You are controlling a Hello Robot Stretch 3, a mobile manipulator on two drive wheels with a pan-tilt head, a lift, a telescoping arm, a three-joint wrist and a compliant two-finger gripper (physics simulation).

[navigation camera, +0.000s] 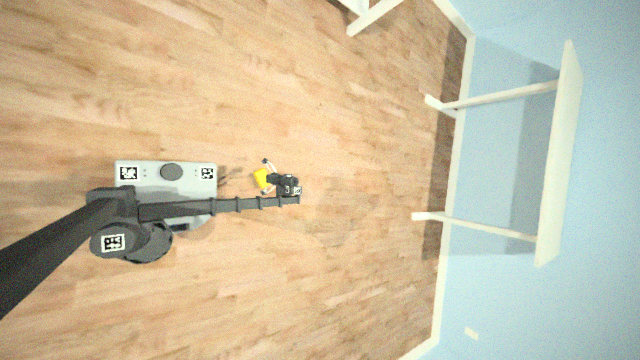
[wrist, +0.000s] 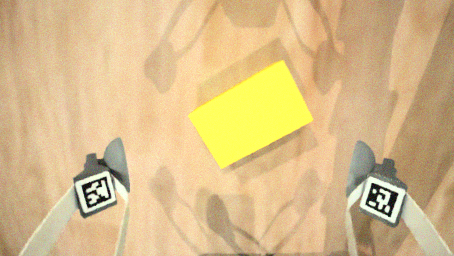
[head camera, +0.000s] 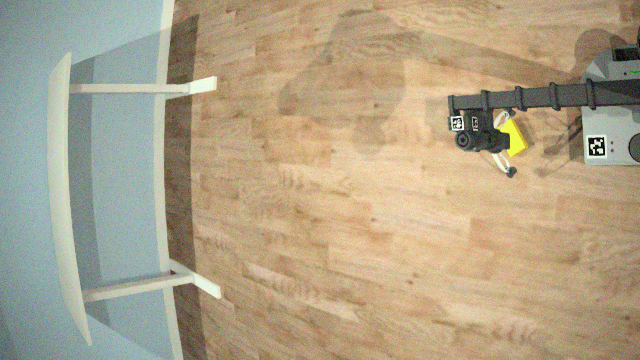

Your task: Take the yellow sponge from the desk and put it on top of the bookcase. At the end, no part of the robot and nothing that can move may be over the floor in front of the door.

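Pixels of known places: gripper, fingertip midpoint: (navigation camera: 262, 176) (wrist: 236, 158) (head camera: 512, 141); robot's base at its link origin: (navigation camera: 171, 171).
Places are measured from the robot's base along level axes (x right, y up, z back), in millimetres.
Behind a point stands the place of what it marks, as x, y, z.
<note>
The yellow sponge (head camera: 516, 137) {413, 45, 36} (navigation camera: 260, 178) {416, 45, 35} (wrist: 251, 115) {437, 45, 36} lies flat on the wooden floor, close to the robot's base. It is turned at a slant to the fingers in the wrist view. My gripper (head camera: 510, 143) {414, 93, 22} (navigation camera: 265, 176) {414, 93, 22} (wrist: 236, 158) {414, 93, 22} is open above the floor, with its fingers wide apart. The sponge lies ahead of the fingertips in the wrist view, between their lines and untouched. The gripper body hides part of the sponge in the head view. The bookcase and the door cannot be made out in these views.
My base (head camera: 612, 156) {85, 160, -25} (navigation camera: 187, 189) {54, 160, 72} stands near the sponge. A white desk-like piece (head camera: 59, 200) (navigation camera: 562, 150) with two legs stands by the blue wall. Part of another white piece (navigation camera: 375, 17) {1098, 243, -1017} shows at the top of the navigation view. My arm (head camera: 537, 96) {236, 438, 106} (navigation camera: 225, 205) {152, 441, 101} is extended beside the sponge.
</note>
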